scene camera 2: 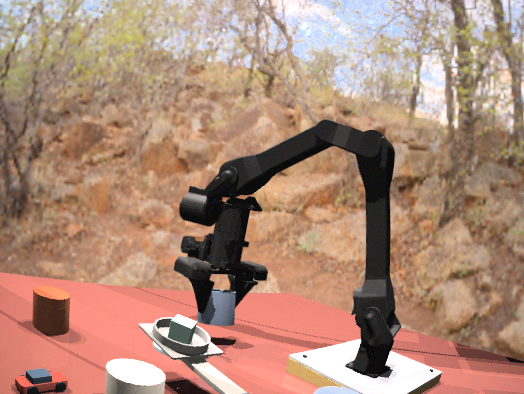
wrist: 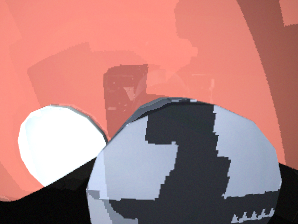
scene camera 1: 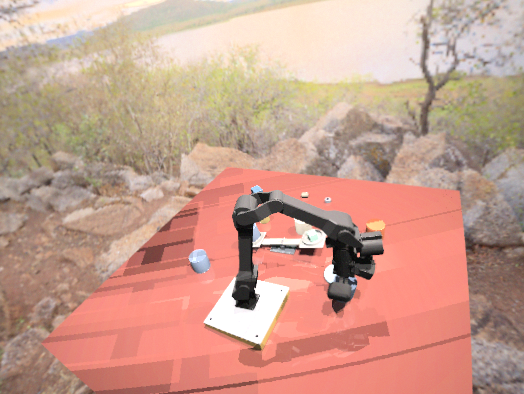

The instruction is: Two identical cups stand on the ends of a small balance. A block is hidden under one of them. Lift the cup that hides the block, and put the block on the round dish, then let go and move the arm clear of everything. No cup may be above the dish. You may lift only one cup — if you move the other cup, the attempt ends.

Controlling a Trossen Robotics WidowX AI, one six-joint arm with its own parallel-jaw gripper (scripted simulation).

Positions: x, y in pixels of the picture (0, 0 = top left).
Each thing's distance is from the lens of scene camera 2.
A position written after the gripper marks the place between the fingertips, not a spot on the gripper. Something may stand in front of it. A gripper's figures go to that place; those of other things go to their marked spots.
gripper (scene camera 2: 215, 312): 0.83 m
orange cylinder (scene camera 2: 51, 306): 0.70 m
